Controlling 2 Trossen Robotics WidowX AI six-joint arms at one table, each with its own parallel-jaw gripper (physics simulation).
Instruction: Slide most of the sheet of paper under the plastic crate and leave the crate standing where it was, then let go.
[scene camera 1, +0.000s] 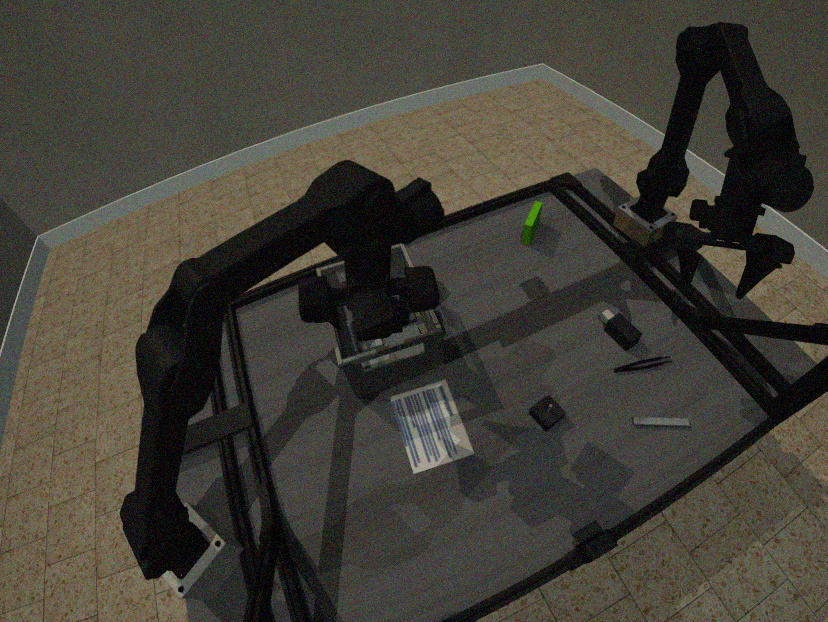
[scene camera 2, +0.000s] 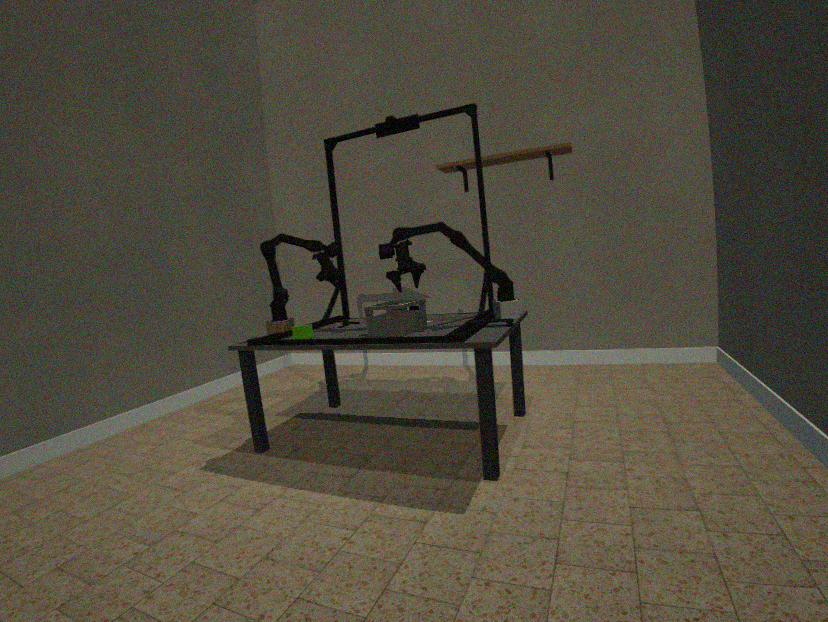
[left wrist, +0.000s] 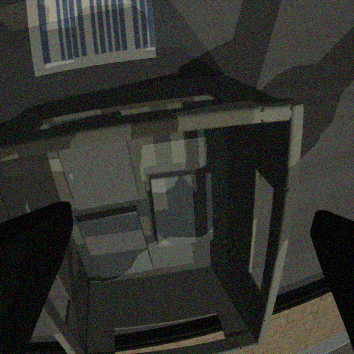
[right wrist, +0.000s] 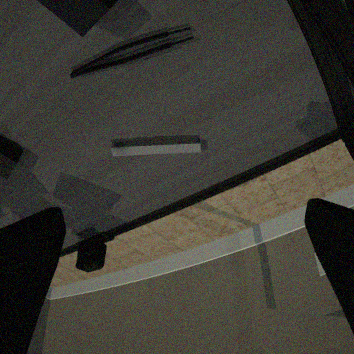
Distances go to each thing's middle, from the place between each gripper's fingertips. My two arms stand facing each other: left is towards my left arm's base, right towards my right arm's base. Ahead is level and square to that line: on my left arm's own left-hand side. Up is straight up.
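Sheet of paper (scene camera 1: 433, 433): my left gripper is 130 mm past it and 170 mm above it. Black plug (scene camera 1: 618, 327): 400 mm to the right of my left hand, 220 mm behind it, 150 mm below it.
The plug, from my right hand: 20 mm to the left, 100 mm ahead, 180 mm below. The paper, from the same right hand: 420 mm to the left, 200 mm ahead, 190 mm below.
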